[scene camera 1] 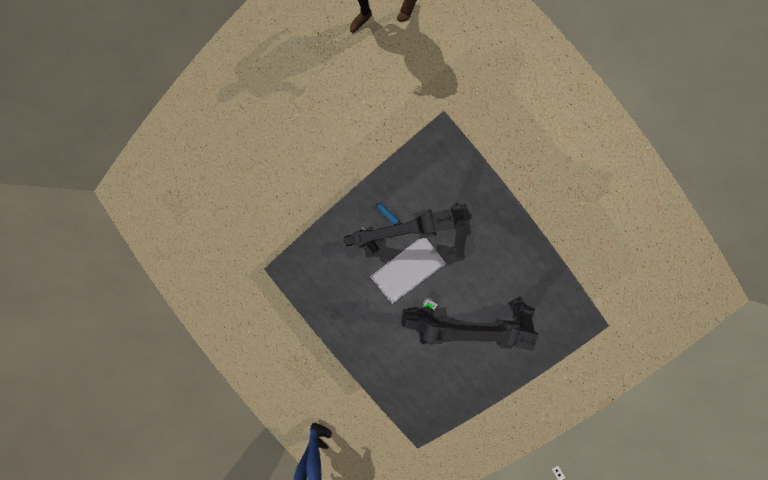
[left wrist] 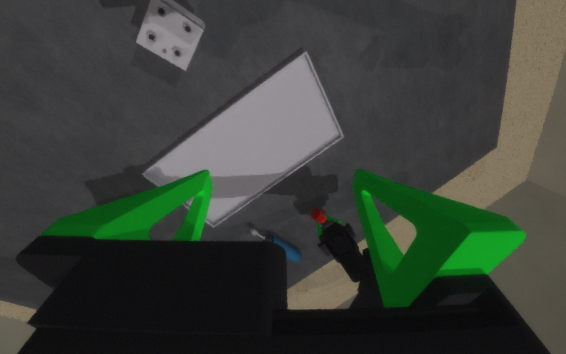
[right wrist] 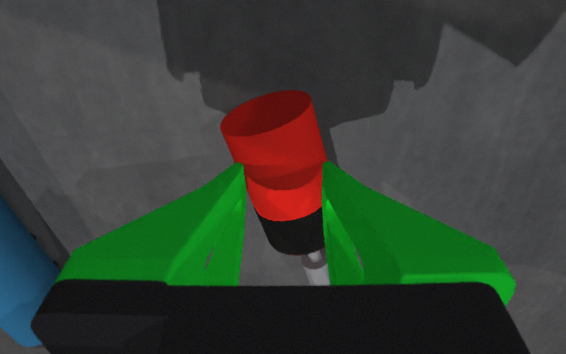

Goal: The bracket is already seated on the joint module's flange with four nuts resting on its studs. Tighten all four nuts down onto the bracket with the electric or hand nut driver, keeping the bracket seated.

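Pixels of known places: left gripper, fingertip midpoint: (scene camera 1: 413, 309) (left wrist: 282, 177); right gripper, fingertip midpoint: (left wrist: 320, 218) (right wrist: 283, 176); left arm's base, origin of the base link: (scene camera 1: 518, 307).
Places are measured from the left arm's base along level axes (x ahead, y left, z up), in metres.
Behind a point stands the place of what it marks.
The pale bracket (scene camera 1: 433, 303) {x 0.434, y -0.313, z 0.066 m} (left wrist: 170, 35) {x 0.462, y -0.309, z 0.066 m} shows four round dark-centred spots, one near each corner; whether nuts sit there is too small to tell. The flange beneath is hidden. My left gripper (left wrist: 282, 177) {x 0.504, y -0.432, z 0.331 m} is open and empty, high above the mat, with the bracket at the upper left of its view. My right gripper (right wrist: 283, 176) {x 0.550, y -0.860, z 0.025 m} (left wrist: 320, 218) {x 0.550, y -0.860, z 0.025 m} is shut on the red nut driver (right wrist: 282, 145) {x 0.549, y -0.842, z 0.033 m} (left wrist: 318, 215) {x 0.547, y -0.837, z 0.030 m}, its fingertips on either side of the red body. The driver stands tilted, red end up, its black collar and metal socket below. The blue nut driver (scene camera 1: 387, 213) {x 0.395, y -0.915, z 0.041 m} (left wrist: 286, 250) {x 0.404, y -0.903, z 0.037 m} (right wrist: 22, 280) {x 0.423, y -0.939, z 0.029 m} lies beside the right gripper.
A white shallow tray (scene camera 1: 407, 270) {x 0.473, y -0.553, z 0.004 m} (left wrist: 250, 120) {x 0.504, y -0.491, z 0.004 m} lies between the two arms, on the dark mat (scene camera 1: 487, 169) {x -0.245, y -0.831, z 0.000 m} (left wrist: 425, 90) {x 0.960, y -0.643, z 0.000 m}. Two people stand on the speckled floor, outside the mat, at the top and bottom of the scene view.
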